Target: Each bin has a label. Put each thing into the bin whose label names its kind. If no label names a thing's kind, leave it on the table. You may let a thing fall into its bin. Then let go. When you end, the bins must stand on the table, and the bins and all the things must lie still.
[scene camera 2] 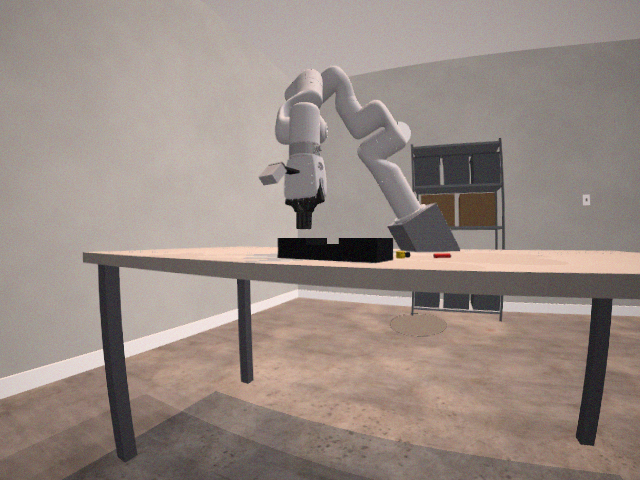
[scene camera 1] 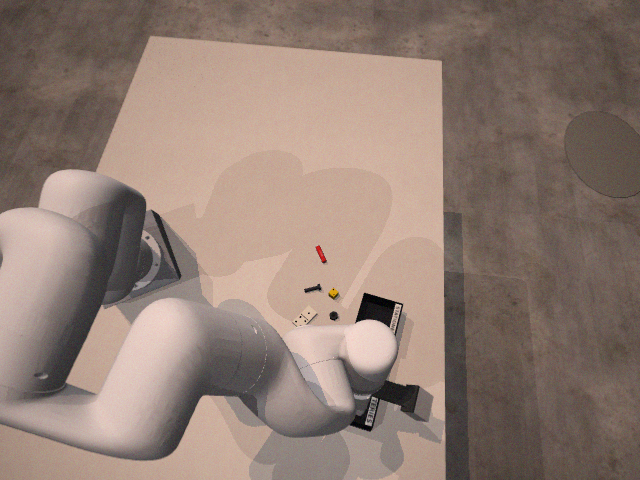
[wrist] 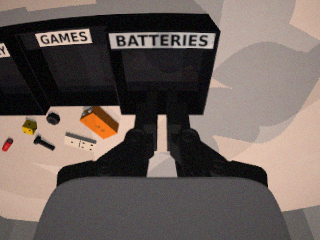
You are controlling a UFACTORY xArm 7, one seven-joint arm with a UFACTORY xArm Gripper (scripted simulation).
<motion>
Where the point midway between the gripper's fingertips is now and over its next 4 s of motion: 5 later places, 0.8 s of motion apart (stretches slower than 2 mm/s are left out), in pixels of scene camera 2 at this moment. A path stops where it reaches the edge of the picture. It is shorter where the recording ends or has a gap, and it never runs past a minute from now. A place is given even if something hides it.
My gripper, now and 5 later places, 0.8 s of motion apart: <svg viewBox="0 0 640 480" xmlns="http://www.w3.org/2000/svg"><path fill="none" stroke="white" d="M303 229L325 224L331 238L331 250L331 237L348 224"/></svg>
</motion>
